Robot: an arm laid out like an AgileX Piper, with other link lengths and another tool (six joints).
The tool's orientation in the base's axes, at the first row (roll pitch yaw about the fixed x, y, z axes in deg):
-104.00, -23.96, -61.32
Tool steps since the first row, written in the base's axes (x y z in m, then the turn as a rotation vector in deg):
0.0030, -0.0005, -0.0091, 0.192, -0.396, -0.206
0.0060, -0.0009, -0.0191, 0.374, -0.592, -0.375
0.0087, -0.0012, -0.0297, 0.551, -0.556, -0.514
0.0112, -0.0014, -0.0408, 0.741, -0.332, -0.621
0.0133, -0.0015, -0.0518, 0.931, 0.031, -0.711
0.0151, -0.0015, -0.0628, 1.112, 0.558, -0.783
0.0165, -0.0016, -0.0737, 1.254, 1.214, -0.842
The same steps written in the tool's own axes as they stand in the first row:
-0.0020, 0.0082, 0.0045, 0.318, 0.361, 0.068
-0.0044, 0.0172, 0.0093, 0.486, 0.597, 0.194
-0.0073, 0.0267, 0.0139, 0.479, 0.700, 0.398
-0.0105, 0.0366, 0.0186, 0.339, 0.687, 0.677
-0.0140, 0.0463, 0.0228, 0.095, 0.595, 1.005
-0.0177, 0.0560, 0.0269, -0.278, 0.411, 1.384
-0.0214, 0.0657, 0.0305, -0.765, 0.157, 1.773

